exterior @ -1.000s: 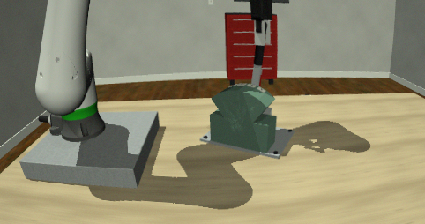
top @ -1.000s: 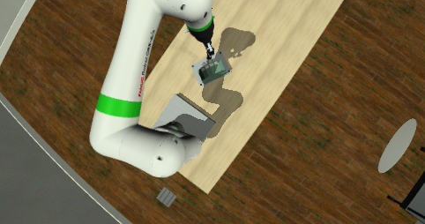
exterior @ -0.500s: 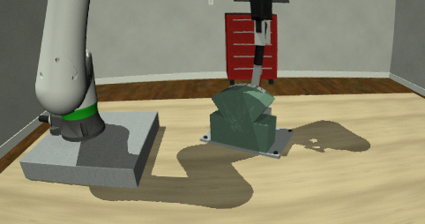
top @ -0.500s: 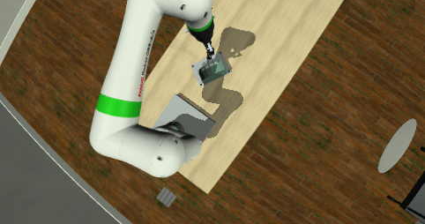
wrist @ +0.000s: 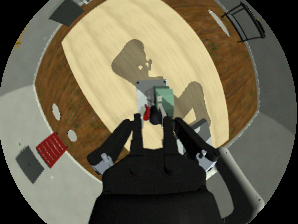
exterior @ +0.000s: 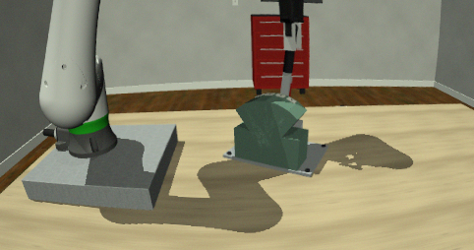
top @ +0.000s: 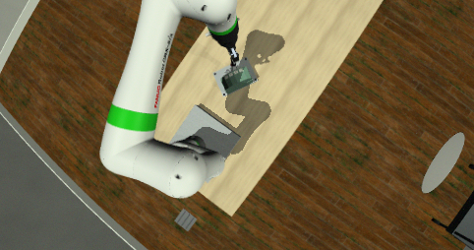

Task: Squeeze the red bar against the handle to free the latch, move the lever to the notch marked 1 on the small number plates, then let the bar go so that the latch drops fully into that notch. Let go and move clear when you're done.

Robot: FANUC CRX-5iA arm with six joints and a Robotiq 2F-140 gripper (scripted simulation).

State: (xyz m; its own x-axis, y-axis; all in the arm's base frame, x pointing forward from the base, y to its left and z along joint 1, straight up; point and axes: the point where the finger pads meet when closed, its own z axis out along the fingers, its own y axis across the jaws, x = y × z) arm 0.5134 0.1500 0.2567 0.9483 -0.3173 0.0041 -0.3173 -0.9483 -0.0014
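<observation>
Now: the red bar 10 mm behind my hand, 20 mm to the left of it and 110 mm below it.
</observation>
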